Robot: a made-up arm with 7 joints. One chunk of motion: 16 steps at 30 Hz.
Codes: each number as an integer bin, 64 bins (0 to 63) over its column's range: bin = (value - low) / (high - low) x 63, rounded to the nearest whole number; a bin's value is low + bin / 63 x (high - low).
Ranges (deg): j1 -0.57..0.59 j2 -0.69..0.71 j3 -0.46..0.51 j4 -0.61..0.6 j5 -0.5..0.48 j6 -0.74..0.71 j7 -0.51..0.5
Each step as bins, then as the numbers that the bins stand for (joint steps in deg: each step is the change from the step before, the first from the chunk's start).
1 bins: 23 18 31 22 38 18 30
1 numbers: -0.147 -0.290 0.017 -0.187 0.091 -0.326 -0.029
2 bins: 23 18 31 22 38 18 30
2 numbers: -0.147 -0.290 0.017 -0.187 0.091 -0.326 -0.029
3 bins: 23 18 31 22 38 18 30
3 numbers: -0.147 -0.290 0.017 -0.187 0.091 -0.326 -0.029
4 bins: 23 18 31 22 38 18 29
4 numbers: -0.147 -0.290 0.017 -0.187 0.091 -0.326 -0.045
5 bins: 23 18 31 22 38 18 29
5 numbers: -0.147 -0.290 0.017 -0.187 0.091 -0.326 -0.045
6 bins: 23 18 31 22 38 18 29
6 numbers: -0.147 -0.290 0.017 -0.187 0.091 -0.326 -0.045
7 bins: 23 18 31 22 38 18 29
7 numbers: -0.147 -0.290 0.017 -0.187 0.091 -0.326 -0.045
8 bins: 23 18 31 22 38 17 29
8 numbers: -0.147 -0.290 0.017 -0.187 0.091 -0.349 -0.045
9 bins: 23 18 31 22 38 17 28
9 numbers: -0.147 -0.290 0.017 -0.187 0.091 -0.349 -0.061
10 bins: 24 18 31 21 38 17 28
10 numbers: -0.128 -0.290 0.017 -0.207 0.091 -0.349 -0.061
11 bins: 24 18 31 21 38 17 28
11 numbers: -0.128 -0.290 0.017 -0.207 0.091 -0.349 -0.061
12 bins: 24 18 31 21 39 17 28
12 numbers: -0.128 -0.290 0.017 -0.207 0.107 -0.349 -0.061
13 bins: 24 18 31 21 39 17 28
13 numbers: -0.128 -0.290 0.017 -0.207 0.107 -0.349 -0.061
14 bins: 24 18 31 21 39 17 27
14 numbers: -0.128 -0.290 0.017 -0.207 0.107 -0.349 -0.077
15 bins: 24 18 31 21 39 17 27
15 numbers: -0.128 -0.290 0.017 -0.207 0.107 -0.349 -0.077
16 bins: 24 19 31 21 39 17 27
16 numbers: -0.128 -0.268 0.017 -0.207 0.107 -0.349 -0.077
